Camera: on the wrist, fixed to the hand. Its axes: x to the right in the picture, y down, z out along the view.
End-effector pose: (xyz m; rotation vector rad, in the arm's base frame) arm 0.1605 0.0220 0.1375 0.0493 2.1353 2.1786
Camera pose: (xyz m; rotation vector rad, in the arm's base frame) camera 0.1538 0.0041 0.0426 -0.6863 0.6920 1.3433
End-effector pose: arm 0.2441 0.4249 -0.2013 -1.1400 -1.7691 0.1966
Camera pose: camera 0.2027 0.3732 -0.1307 0.2538 -2.7440 -0.9723
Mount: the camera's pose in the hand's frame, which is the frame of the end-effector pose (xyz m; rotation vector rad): 0.0089 -0.0942 -0.0205 -0.5028 -0.5207 -1.5182
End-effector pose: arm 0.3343 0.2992 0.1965 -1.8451 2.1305 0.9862
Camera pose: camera 0.4257 0.2780 0.1726 -2.2047 -0.0835 1.2418
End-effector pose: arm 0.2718 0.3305 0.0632 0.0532 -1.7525 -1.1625
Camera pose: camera 0.2406 0.2615 0.0029 -0.8028 1.3617 2.3499
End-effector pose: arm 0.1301 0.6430 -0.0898 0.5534 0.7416 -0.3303
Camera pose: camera 0.0810 0.5780 -0.1420 -0.6786 0.5698 -1.5640
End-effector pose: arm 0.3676 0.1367 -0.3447 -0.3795 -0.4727 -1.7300
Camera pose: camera 0.2736 0.1353 -0.3680 0.7911 0.6225 2.5869
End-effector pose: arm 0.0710 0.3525 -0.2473 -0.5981 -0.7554 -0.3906
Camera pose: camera 0.0377 0.2663 -0.2186 -0.4873 -1.5654 -1.9127
